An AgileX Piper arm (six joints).
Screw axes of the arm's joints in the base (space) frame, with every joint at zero. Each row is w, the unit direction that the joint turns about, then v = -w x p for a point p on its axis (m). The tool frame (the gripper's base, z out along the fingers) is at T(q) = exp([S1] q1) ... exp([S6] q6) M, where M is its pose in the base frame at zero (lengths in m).
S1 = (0, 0, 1, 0, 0, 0)
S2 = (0, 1, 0, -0.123, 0, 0)
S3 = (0, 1, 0, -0.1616, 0, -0.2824)
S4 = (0.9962, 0, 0.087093, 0, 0.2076, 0)
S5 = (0, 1, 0, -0.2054, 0, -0.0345)
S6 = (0.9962, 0, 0.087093, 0, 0.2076, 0)
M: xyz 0.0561 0 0.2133 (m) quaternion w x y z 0.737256 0 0.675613 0
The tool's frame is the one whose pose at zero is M.
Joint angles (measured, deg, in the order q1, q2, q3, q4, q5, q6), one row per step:
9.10 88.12 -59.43 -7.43 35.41 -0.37
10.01 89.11 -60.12 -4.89 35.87 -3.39
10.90 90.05 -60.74 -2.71 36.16 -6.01
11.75 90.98 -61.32 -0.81 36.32 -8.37
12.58 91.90 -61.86 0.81 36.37 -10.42
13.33 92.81 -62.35 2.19 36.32 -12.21
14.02 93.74 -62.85 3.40 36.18 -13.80
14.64 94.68 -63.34 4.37 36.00 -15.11
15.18 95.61 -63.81 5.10 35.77 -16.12
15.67 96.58 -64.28 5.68 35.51 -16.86
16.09 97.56 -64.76 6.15 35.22 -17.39
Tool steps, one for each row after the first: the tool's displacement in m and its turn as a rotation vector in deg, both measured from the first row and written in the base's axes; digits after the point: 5 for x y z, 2 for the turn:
0.00216 0.00776 -0.00264 0.60 1.06 2.43
0.00418 0.01522 -0.00517 1.13 1.88 4.68
0.00619 0.02232 -0.00773 1.58 2.54 6.80
0.00815 0.02914 -0.01036 1.94 3.07 8.74
0.01010 0.03534 -0.01314 2.24 3.49 10.48
0.01225 0.04115 -0.01596 2.49 3.82 12.04
0.01449 0.04640 -0.01893 2.67 4.10 13.38
0.01681 0.05101 -0.02196 2.78 4.33 14.47
0.01927 0.05526 -0.02529 2.88 4.58 15.33
0.02189 0.05906 -0.02868 2.99 4.80 15.98

